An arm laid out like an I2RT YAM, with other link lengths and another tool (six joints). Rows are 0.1 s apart.
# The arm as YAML. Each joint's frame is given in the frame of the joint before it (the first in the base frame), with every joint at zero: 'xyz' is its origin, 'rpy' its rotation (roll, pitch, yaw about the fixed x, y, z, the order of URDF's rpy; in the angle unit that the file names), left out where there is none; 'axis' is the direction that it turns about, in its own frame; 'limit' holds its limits. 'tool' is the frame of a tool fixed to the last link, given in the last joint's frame.
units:
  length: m
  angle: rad
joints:
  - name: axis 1
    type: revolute
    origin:
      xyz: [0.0, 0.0, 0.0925]
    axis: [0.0, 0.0, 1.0]
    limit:
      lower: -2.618
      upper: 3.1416
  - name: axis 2
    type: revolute
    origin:
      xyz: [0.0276, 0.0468, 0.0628]
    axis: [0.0, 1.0, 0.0]
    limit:
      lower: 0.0
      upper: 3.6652
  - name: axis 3
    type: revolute
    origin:
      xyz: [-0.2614, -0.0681, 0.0]
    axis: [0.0, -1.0, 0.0]
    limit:
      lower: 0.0
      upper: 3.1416
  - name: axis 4
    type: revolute
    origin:
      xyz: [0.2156, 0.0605, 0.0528]
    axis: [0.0, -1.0, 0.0]
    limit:
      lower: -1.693
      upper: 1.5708
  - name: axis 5
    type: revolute
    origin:
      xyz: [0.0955, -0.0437, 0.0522]
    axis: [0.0, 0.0, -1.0]
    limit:
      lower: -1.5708
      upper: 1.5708
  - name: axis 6
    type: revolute
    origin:
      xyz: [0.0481, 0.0, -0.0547]
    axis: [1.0, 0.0, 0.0]
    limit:
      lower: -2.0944
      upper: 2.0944
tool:
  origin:
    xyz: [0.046, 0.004, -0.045]
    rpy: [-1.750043, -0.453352, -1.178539]
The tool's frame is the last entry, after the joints.
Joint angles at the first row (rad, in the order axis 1, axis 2, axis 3, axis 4, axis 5, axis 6):
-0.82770, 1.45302, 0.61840, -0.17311, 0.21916, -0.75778
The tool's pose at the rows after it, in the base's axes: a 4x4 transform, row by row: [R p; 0 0 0 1], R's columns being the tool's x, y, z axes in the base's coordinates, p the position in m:
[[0.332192 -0.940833 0.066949 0.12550], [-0.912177 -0.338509 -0.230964 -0.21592], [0.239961 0.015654 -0.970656 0.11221], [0 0 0 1]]
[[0.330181 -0.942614 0.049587 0.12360], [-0.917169 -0.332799 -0.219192 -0.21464], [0.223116 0.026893 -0.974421 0.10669], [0 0 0 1]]
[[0.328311 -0.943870 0.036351 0.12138], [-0.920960 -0.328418 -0.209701 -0.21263], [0.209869 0.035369 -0.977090 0.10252], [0 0 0 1]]
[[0.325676 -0.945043 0.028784 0.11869], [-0.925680 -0.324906 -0.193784 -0.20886], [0.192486 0.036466 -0.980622 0.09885], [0 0 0 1]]
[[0.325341 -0.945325 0.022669 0.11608], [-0.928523 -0.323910 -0.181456 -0.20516], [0.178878 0.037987 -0.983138 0.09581], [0 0 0 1]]
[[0.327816 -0.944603 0.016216 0.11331], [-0.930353 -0.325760 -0.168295 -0.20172], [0.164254 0.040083 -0.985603 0.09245], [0 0 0 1]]
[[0.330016 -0.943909 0.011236 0.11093], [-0.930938 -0.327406 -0.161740 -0.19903], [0.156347 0.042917 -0.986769 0.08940], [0 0 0 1]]
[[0.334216 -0.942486 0.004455 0.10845], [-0.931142 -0.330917 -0.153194 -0.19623], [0.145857 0.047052 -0.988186 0.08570], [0 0 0 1]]
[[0.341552 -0.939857 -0.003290 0.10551], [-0.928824 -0.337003 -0.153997 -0.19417], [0.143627 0.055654 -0.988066 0.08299], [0 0 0 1]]
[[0.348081 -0.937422 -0.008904 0.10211], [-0.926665 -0.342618 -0.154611 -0.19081], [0.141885 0.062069 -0.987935 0.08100], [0 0 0 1]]
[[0.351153 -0.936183 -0.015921 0.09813], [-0.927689 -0.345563 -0.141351 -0.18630], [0.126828 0.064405 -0.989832 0.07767], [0 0 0 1]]
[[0.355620 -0.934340 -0.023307 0.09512], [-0.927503 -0.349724 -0.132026 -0.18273], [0.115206 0.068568 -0.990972 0.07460], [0 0 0 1]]
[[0.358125 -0.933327 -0.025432 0.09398], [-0.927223 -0.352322 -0.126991 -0.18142], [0.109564 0.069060 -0.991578 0.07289], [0 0 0 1]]
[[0.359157 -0.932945 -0.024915 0.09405], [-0.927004 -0.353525 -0.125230 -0.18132], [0.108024 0.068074 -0.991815 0.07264], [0 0 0 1]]
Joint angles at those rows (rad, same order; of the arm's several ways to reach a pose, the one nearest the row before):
-0.82933, 1.46925, 0.60676, -0.15621, 0.22965, -0.75961
-0.82985, 1.48967, 0.59962, -0.14965, 0.23579, -0.75641
-0.82983, 1.50066, 0.59021, -0.14576, 0.24044, -0.75325
-0.82960, 1.50323, 0.57865, -0.15003, 0.23737, -0.74612
-0.82867, 1.50231, 0.56545, -0.15204, 0.23489, -0.74188
-0.82911, 1.50311, 0.55160, -0.15187, 0.23049, -0.74168
-0.82911, 1.50369, 0.53632, -0.14422, 0.22933, -0.74275
-0.82906, 1.50771, 0.52046, -0.13506, 0.22756, -0.74559
-0.82979, 1.50645, 0.50134, -0.12034, 0.23081, -0.75544
-0.82873, 1.49653, 0.47914, -0.11051, 0.23345, -0.76237
-0.82986, 1.49267, 0.45959, -0.10938, 0.22877, -0.76394
-0.82919, 1.49261, 0.44286, -0.10449, 0.22702, -0.76664
-0.82978, 1.49519, 0.43566, -0.09969, 0.22430, -0.76876
-0.82989, 1.49624, 0.43565, -0.09957, 0.22242, -0.76933

